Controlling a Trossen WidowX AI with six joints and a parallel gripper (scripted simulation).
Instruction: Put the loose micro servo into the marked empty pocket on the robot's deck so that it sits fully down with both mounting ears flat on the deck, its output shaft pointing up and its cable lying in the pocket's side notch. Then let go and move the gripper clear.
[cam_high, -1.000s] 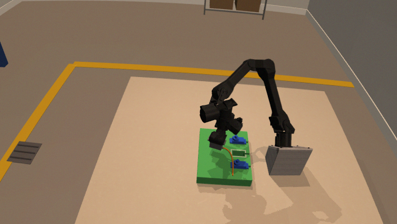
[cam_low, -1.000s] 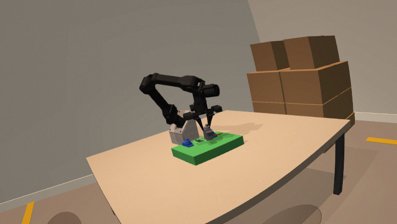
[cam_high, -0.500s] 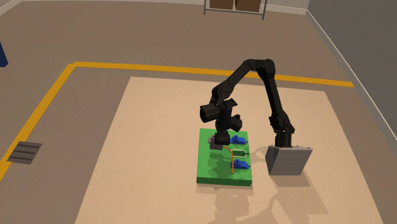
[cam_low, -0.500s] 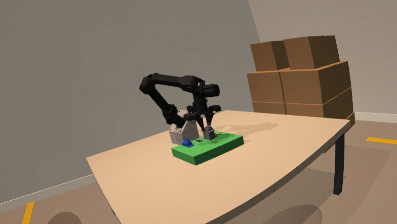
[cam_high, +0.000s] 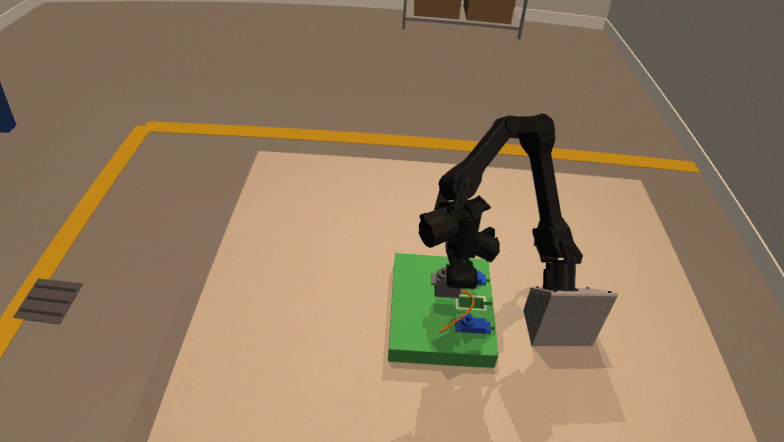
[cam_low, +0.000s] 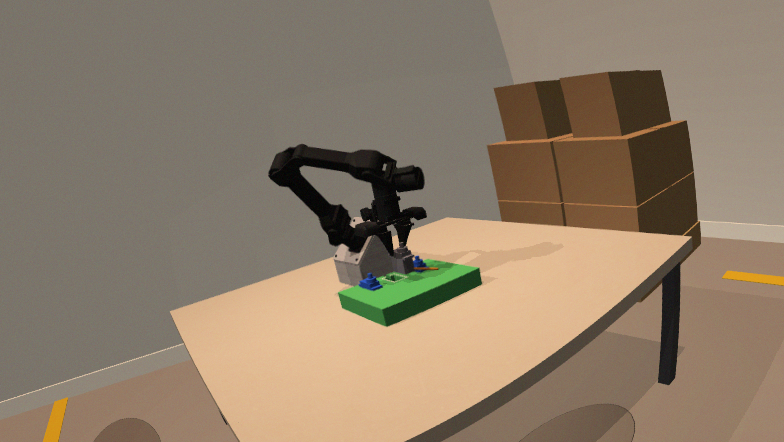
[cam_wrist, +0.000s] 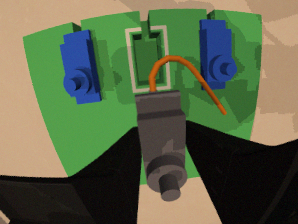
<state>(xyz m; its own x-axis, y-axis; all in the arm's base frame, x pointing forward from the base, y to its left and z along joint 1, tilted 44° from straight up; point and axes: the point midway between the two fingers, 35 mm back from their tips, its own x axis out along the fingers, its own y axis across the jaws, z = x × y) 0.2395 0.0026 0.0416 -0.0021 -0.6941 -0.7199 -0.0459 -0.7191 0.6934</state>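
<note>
The green deck lies 6 cm ahead of my gripper tip and 10 cm below it.
</note>
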